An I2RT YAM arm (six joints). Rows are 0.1 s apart.
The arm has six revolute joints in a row. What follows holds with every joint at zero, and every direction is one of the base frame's.
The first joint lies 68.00 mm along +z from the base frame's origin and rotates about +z.
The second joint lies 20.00 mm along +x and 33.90 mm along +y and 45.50 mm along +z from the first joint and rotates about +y.
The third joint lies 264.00 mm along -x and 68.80 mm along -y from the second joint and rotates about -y.
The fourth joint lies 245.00 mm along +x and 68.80 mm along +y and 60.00 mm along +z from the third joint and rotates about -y.
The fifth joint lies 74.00 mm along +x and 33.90 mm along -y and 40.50 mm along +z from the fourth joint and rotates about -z.
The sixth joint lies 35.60 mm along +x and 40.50 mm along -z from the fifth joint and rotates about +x.
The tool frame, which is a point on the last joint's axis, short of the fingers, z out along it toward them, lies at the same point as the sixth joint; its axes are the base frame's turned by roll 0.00, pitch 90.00 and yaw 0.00 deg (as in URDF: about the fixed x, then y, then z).
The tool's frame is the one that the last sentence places.
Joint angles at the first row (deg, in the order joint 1, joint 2, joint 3, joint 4, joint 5, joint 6):
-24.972 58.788 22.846 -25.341 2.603 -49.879
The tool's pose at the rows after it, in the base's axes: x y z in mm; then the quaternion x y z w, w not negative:
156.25 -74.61 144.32 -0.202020 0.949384 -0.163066 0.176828
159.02 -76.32 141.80 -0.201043 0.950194 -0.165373 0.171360
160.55 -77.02 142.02 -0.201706 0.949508 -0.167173 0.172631
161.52 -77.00 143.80 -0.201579 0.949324 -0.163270 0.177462
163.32 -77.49 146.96 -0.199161 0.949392 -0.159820 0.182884
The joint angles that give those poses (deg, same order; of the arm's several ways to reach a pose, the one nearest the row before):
-24.979 60.986 23.109 -24.403 2.653 -49.660
-24.981 62.578 23.274 -23.321 3.256 -49.668
-24.966 62.986 23.465 -22.852 3.315 -49.768
-24.961 62.919 23.849 -23.138 2.648 -49.593
-24.982 62.930 24.593 -23.618 2.034 -49.185

